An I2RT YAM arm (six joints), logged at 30 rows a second.
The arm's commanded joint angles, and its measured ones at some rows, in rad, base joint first. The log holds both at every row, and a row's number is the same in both.
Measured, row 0: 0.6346, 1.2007, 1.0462, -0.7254, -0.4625, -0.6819
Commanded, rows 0 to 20: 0.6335, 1.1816, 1.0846, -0.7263, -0.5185, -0.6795; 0.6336, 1.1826, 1.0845, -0.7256, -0.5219, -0.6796; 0.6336, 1.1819, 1.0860, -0.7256, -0.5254, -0.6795; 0.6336, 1.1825, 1.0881, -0.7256, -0.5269, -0.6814; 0.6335, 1.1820, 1.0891, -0.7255, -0.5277, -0.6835; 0.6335, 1.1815, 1.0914, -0.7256, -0.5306, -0.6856; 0.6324, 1.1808, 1.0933, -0.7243, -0.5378, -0.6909; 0.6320, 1.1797, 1.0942, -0.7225, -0.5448, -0.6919; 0.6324, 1.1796, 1.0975, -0.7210, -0.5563, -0.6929; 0.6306, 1.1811, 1.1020, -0.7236, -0.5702, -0.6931; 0.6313, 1.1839, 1.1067, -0.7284, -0.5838, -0.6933; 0.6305, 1.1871, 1.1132, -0.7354, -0.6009, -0.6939; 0.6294, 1.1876, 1.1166, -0.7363, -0.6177, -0.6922; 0.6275, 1.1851, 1.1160, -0.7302, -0.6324, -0.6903; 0.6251, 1.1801, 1.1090, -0.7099, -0.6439, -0.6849; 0.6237, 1.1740, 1.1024, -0.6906, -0.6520, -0.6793; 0.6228, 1.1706, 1.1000, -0.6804, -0.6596, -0.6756; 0.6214, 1.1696, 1.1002, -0.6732, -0.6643, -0.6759; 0.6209, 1.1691, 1.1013, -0.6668, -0.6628, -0.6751; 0.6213, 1.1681, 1.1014, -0.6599, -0.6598, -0.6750; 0.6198, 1.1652, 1.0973, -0.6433, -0.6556, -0.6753
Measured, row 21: 0.5980, 1.1934, 1.0534, -0.8352, -0.4988, -0.6842
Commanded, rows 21 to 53: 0.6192, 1.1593, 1.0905, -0.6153, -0.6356, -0.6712; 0.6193, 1.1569, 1.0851, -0.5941, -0.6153, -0.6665; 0.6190, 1.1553, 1.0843, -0.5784, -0.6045, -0.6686; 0.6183, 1.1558, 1.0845, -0.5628, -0.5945, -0.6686; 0.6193, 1.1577, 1.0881, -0.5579, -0.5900, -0.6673; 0.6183, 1.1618, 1.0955, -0.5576, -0.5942, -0.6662; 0.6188, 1.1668, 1.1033, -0.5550, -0.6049, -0.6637; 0.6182, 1.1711, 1.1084, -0.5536, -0.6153, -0.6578; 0.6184, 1.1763, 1.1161, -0.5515, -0.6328, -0.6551; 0.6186, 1.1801, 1.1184, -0.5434, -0.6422, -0.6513; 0.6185, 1.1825, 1.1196, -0.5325, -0.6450, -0.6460; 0.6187, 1.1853, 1.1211, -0.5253, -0.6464, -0.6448; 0.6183, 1.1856, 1.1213, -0.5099, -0.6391, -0.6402; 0.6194, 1.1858, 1.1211, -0.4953, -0.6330, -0.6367; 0.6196, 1.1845, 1.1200, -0.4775, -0.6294, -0.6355; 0.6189, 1.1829, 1.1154, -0.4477, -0.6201, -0.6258; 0.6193, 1.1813, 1.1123, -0.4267, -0.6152, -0.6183; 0.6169, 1.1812, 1.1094, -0.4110, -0.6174, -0.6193; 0.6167, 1.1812, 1.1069, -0.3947, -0.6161, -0.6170; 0.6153, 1.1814, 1.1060, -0.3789, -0.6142, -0.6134; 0.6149, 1.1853, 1.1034, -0.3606, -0.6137, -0.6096; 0.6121, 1.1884, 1.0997, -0.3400, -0.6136, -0.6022; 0.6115, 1.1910, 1.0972, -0.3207, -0.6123, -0.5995; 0.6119, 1.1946, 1.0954, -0.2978, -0.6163, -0.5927; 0.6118, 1.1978, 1.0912, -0.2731, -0.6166, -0.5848; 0.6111, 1.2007, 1.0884, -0.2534, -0.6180, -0.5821; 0.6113, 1.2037, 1.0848, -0.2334, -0.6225, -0.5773; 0.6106, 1.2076, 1.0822, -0.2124, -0.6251, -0.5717; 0.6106, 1.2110, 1.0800, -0.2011, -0.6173, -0.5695; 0.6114, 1.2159, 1.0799, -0.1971, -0.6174, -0.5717; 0.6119, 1.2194, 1.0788, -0.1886, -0.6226, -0.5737; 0.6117, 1.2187, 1.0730, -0.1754, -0.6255, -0.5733; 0.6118, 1.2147, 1.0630, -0.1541, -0.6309, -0.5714
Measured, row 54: 0.5789, 1.2213, 1.0153, -0.7685, -0.4034, -0.6140
